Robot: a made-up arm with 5 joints.
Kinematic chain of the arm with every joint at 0, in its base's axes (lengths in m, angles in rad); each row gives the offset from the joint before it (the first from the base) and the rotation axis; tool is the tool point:
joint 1: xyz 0 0 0.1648 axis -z
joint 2: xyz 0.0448 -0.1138 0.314 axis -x
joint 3: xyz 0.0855 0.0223 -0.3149 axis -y
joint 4: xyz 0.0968 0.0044 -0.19 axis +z
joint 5: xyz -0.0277 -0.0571 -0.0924 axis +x
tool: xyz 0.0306 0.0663 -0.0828
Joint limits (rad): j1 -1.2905..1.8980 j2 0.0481..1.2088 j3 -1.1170..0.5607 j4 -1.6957..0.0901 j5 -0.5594..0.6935
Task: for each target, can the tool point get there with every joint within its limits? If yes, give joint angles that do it. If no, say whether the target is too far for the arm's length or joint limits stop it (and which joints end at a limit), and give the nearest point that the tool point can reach.
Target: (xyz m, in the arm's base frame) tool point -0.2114 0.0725 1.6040
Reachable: no: too far | nearest point -0.6230 0.2136 0.2942 | short by 1.380 m
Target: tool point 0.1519 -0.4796 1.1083
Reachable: no: joint limits stop it (at a limit: joint 2, joint 3, joint 5) | nearest point 0.1999 -0.6313 0.2952 | short by 0.829 m
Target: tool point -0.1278 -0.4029 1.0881
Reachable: no: joint limits stop it (at a limit: joint 2, joint 3, joint 5) | nearest point -0.1994 -0.6286 0.2945 | short by 0.828 m
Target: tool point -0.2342 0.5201 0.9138
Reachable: no: joint limits stop it (at a limit: joint 1, joint 2, joint 3, joint 5) | nearest point -0.5298 0.3801 0.2912 | short by 0.703 m
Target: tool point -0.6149 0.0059 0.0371
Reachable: yes | joints 1.5059 0.8493 -0.6771 -0.6012 -0.3996
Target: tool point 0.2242 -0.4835 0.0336
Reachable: yes | joints -0.6976 0.7566 -0.9373 -1.2374 -0.4154
